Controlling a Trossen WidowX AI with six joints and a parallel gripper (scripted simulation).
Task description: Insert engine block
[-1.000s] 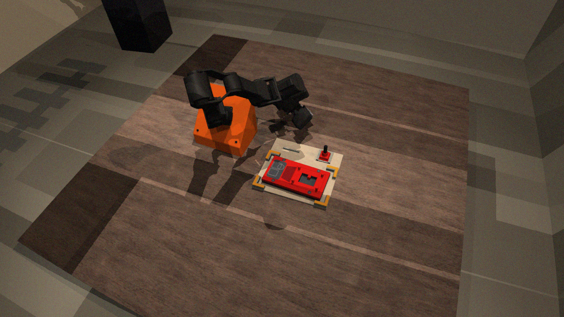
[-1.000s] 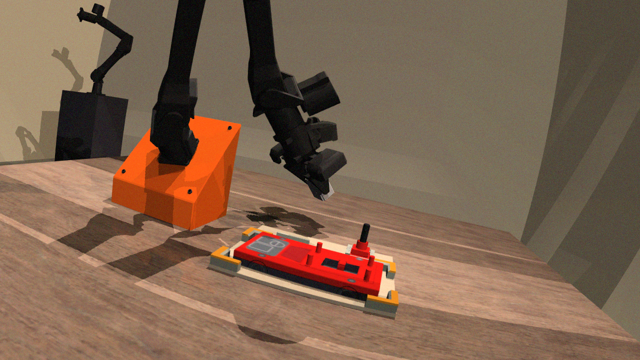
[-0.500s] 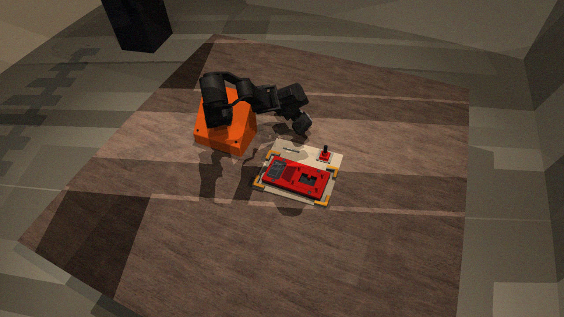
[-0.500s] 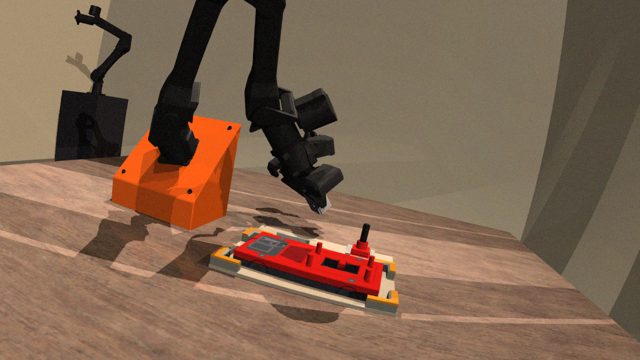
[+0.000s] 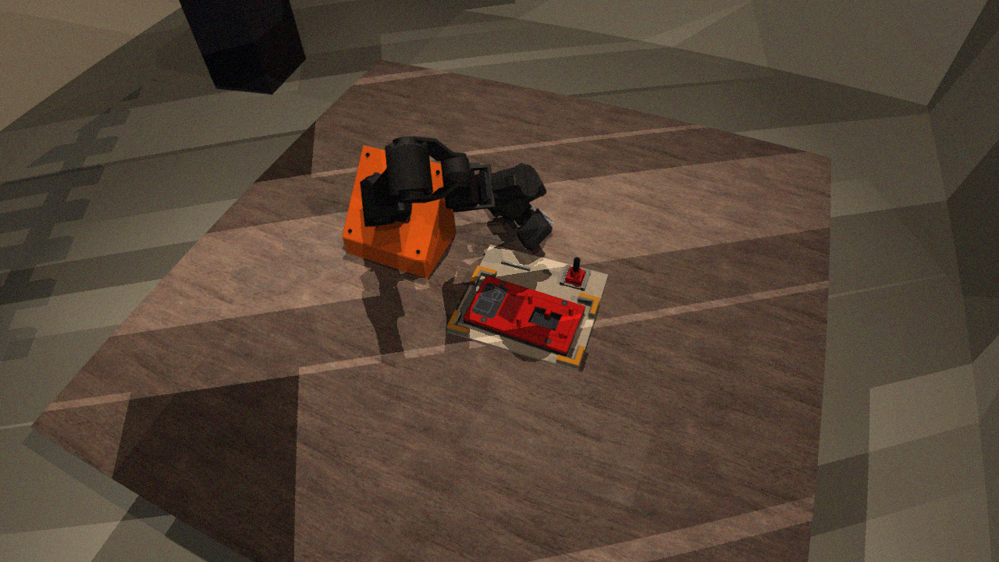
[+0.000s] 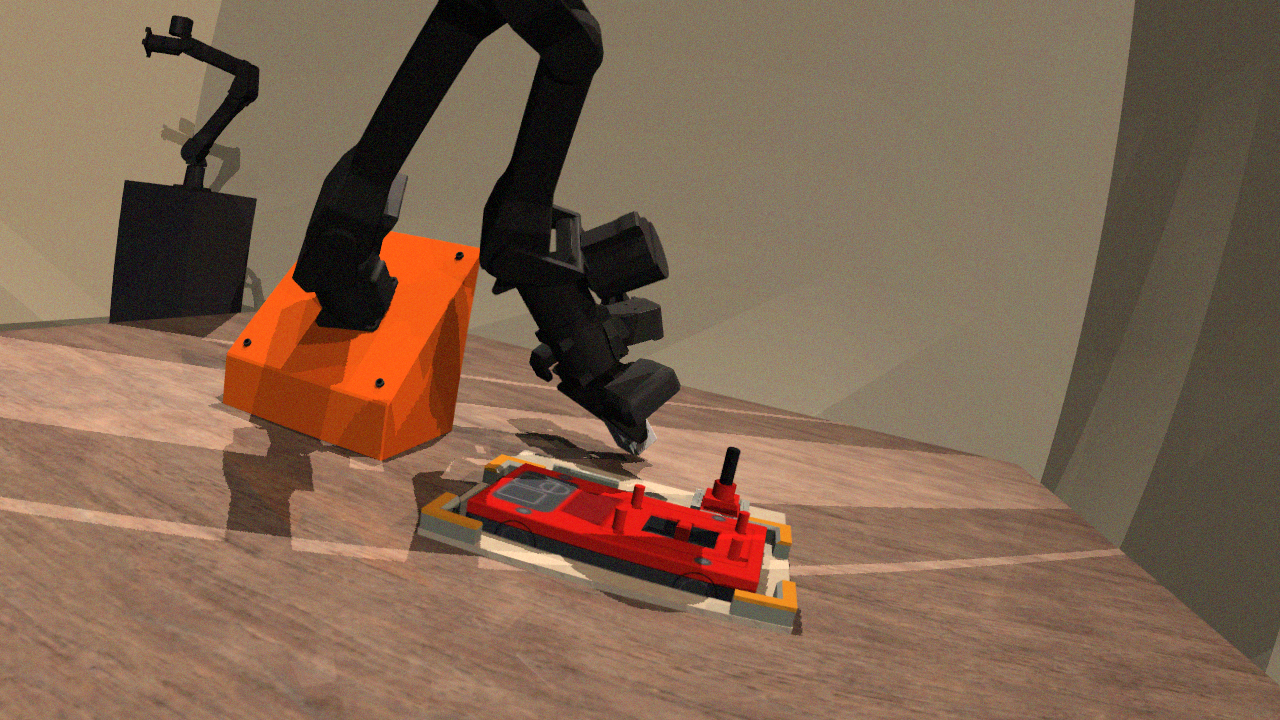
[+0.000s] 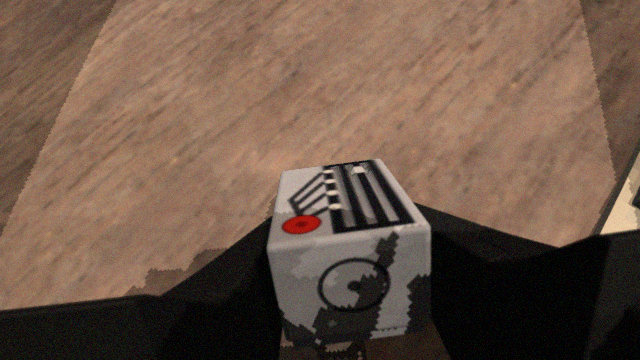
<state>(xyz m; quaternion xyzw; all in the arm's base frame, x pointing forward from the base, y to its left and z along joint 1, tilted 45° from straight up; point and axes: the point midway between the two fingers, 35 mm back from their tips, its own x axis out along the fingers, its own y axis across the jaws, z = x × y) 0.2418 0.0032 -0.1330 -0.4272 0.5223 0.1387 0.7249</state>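
My gripper tip is now 12 cm to the left of the black peg, 9 cm short of it and 1 cm below it. Also, from my gripper tip: engine block 1 cm to the right, 1 cm above.
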